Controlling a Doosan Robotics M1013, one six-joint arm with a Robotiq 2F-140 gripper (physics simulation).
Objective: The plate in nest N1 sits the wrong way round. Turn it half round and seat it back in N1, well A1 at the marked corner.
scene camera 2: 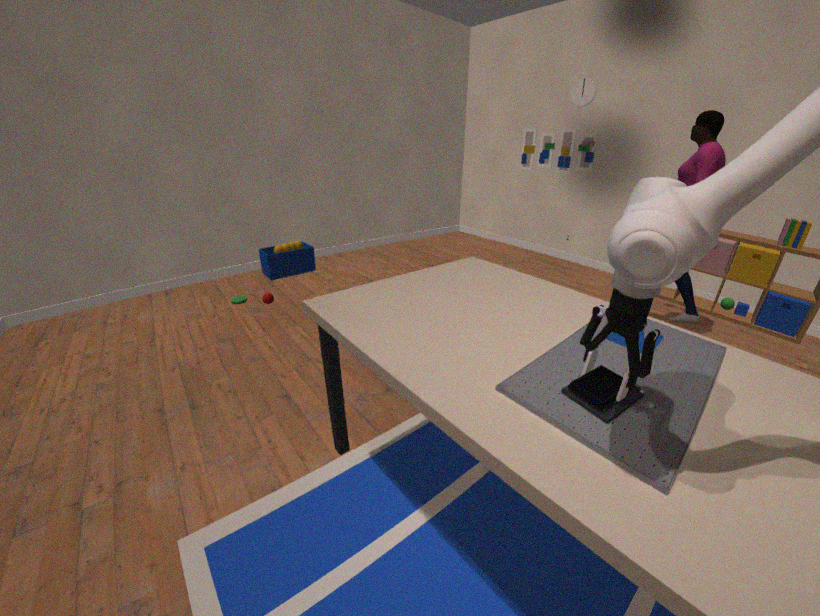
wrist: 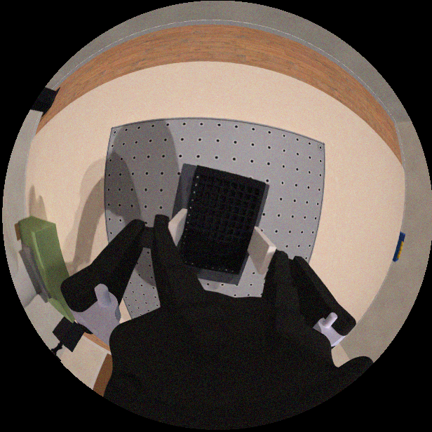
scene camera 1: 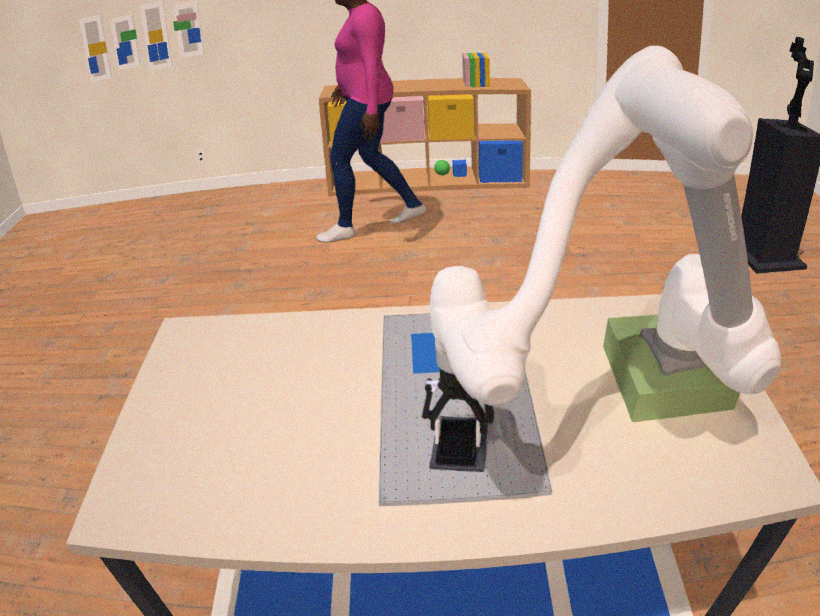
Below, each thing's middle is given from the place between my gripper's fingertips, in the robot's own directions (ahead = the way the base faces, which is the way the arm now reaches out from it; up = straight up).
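Labels:
The black well plate (scene camera 1: 457, 443) is 1 cm to the left of my hand and 1 cm above it. As for the blue rectangle (scene camera 1: 423, 344), I find it 36 cm to the right of my hand, 1 cm ahead of it and 2 cm below it. Then there is the dark grey nest (wrist: 181, 201): my gripper is 1 cm to the left of the nest, 1 cm past it and 2 cm above it.

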